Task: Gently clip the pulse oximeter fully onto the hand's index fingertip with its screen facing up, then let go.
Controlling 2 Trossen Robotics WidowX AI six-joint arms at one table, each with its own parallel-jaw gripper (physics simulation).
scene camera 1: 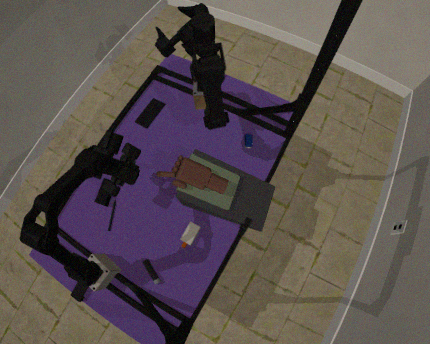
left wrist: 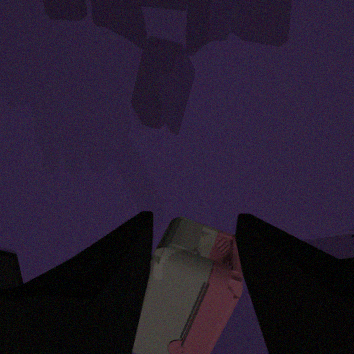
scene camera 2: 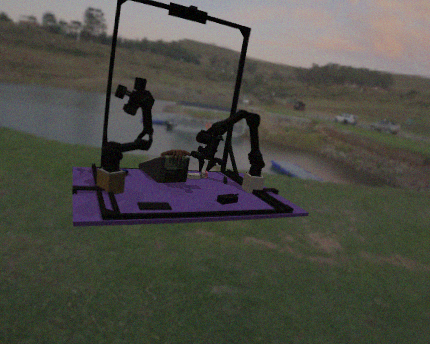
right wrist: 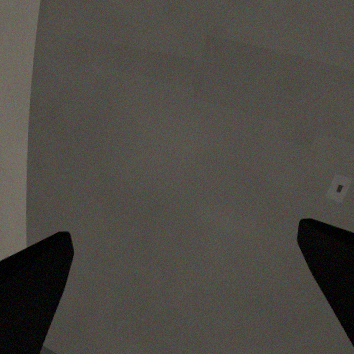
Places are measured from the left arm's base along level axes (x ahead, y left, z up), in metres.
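Where they show: left gripper, fingertip midpoint: (left wrist: 194,223) (scene camera 2: 202,172); right gripper, fingertip midpoint: (scene camera 1: 167,17) (scene camera 2: 132,97) (right wrist: 186,236); left arm's base, link origin: (scene camera 1: 92,272) (scene camera 2: 254,174); right arm's base, link origin: (scene camera 1: 204,85) (scene camera 2: 111,169).
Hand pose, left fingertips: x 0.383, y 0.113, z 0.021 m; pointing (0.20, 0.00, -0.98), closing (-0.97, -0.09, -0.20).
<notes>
Each offset is from my left fingertips to the centre of the thing. "spot": to the spot under its first point.
The pulse oximeter @[dy +0.032, dx -0.001, dz +0.003 m] (left wrist: 187,292), pale grey with a pink-red half, is between the fingers of my left gripper (left wrist: 194,223) (scene camera 2: 210,166). The gripper is shut on it, above the purple mat. In scene camera 1 the arm hides the oximeter; its screen does not show clearly. The brown hand (scene camera 1: 194,172) (scene camera 2: 175,153) lies on a green pad @[spot: dy -0.324, dx +0.120, dz -0.012 m] (scene camera 1: 220,198) on a grey sloped stand (scene camera 1: 256,200). Its index finger (scene camera 1: 164,174) points left, toward my left gripper, with a gap between. My right gripper (scene camera 1: 169,19) (right wrist: 186,236) is open and empty, raised far from the hand.
A flat black slab @[dy +0.199, dx +0.273, dz -0.122 m] (scene camera 1: 150,113) (scene camera 2: 154,205), a black box @[dy +0.098, dx -0.134, dz -0.108 m] (scene camera 1: 105,194) (scene camera 2: 227,198) and a thin dark stick @[dy +0.014, dx -0.187, dz -0.121 m] (scene camera 1: 112,216) lie on the mat. A blue object @[dy -0.261, dx +0.408, dz -0.110 m] (scene camera 1: 248,140), a white box @[dy -0.300, dx -0.054, dz -0.112 m] (scene camera 1: 190,233) and a dark cylinder @[dy -0.268, dx -0.256, dz -0.113 m] (scene camera 1: 150,270) lie around the stand. Black rails edge the mat.
</notes>
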